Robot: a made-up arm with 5 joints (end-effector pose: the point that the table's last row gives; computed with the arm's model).
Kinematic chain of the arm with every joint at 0, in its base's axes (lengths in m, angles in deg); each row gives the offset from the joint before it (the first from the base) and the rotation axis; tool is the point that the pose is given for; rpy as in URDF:
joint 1: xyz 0.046 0 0.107 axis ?
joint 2: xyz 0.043 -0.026 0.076 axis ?
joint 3: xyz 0.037 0 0.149 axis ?
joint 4: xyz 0.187 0 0.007 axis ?
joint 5: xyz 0.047 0.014 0 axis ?
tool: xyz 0 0 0 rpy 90 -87.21 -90
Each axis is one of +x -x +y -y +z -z.
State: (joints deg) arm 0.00 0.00 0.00 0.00 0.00
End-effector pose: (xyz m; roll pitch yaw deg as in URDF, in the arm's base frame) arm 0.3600 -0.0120 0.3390 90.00 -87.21 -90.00
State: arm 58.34 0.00 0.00 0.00 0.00
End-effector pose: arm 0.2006 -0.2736 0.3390 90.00 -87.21 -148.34
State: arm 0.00 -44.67 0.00 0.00 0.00
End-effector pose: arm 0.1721 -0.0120 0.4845 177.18 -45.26 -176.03
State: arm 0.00 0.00 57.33 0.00 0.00
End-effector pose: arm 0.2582 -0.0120 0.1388 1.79 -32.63 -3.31
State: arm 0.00 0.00 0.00 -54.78 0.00
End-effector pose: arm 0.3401 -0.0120 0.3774 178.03 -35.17 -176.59
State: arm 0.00 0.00 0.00 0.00 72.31
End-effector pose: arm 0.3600 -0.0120 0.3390 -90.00 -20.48 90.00
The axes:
joint 1: -z
joint 2: +y
joint 3: +y
joint 4: +y
joint 5: -x

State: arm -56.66 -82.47 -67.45 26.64 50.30
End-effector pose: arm -0.1039 -0.2497 0.3662 154.17 21.76 -175.90
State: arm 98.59 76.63 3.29 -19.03 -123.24
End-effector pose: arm -0.0046 -0.2543 -0.0425 24.24 16.63 138.98
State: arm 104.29 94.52 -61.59 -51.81 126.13
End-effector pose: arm -0.0628 -0.3787 0.0538 -112.26 31.33 -26.31
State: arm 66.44 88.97 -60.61 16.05 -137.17
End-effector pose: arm 0.1925 -0.3660 0.0331 33.29 33.15 163.77
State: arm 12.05 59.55 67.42 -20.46 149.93
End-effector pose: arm 0.1119 -0.0263 0.0279 9.14 -13.81 133.98
